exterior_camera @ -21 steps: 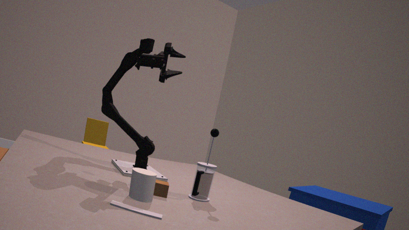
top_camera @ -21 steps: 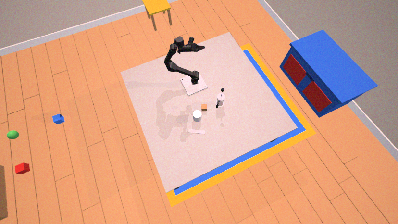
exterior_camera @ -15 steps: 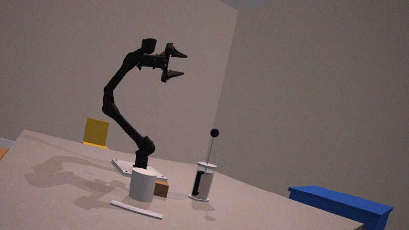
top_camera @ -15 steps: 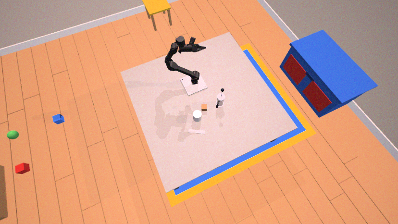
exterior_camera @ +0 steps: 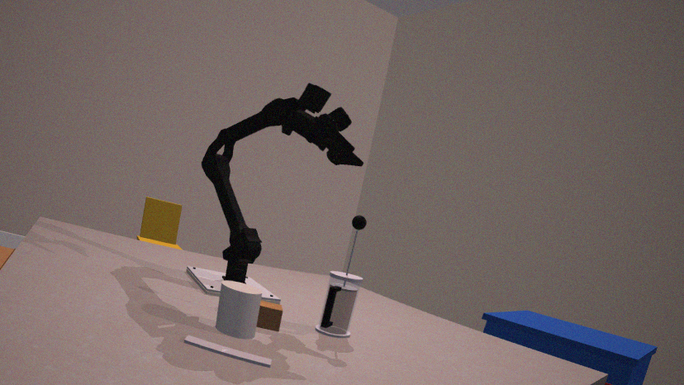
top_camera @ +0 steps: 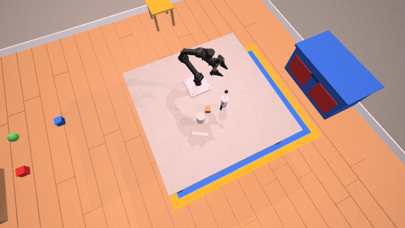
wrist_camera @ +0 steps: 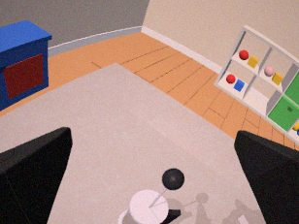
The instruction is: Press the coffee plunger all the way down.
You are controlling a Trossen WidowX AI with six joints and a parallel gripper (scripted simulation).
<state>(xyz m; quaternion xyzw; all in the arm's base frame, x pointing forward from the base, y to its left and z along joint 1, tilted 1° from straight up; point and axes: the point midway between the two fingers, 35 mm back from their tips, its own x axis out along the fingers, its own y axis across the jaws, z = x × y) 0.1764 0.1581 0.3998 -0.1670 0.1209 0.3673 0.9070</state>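
Now: the coffee press 100 mm ahead of my gripper tip, 20 mm to the right of it and 280 mm below it. Also, from my gripper tip: white cylinder (180 mm ahead, 260 mm to the right, 360 mm below).
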